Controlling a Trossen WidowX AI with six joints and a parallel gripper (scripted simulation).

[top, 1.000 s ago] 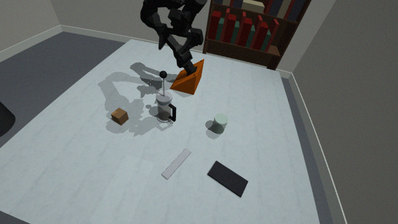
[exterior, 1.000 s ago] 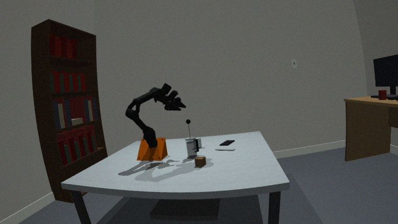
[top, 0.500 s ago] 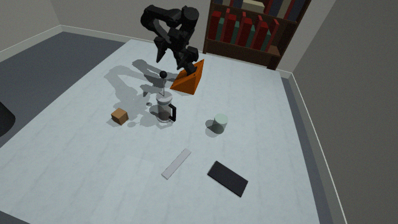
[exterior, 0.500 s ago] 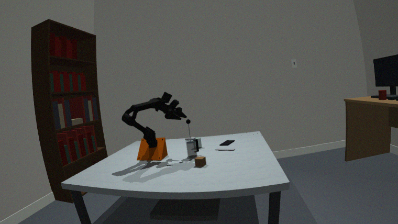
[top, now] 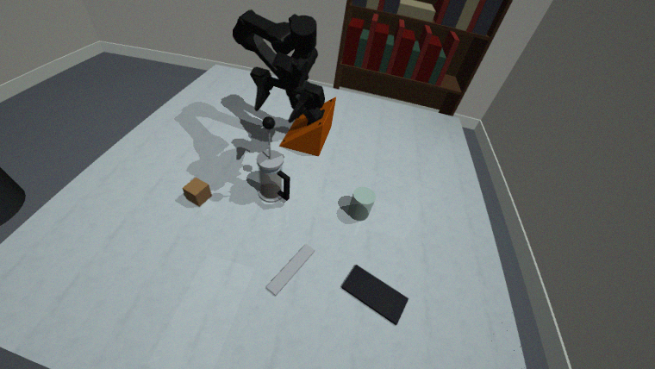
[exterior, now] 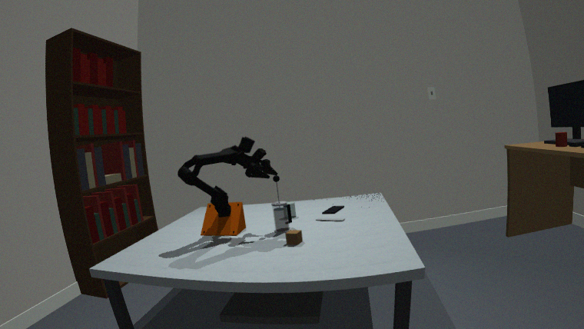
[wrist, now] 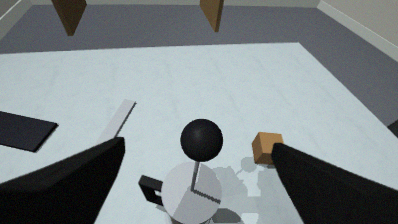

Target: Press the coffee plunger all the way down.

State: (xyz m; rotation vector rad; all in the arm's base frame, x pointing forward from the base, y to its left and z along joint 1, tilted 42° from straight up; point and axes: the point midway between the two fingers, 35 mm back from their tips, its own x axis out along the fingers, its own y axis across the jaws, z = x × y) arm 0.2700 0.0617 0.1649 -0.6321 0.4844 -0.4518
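The glass coffee press is 14 cm below my gripper tip, 2 cm ahead of it and 1 cm to the left of it. From my gripper tip the other things lie so: black slab: 33 cm to the left, 26 cm below, 26 cm ahead.
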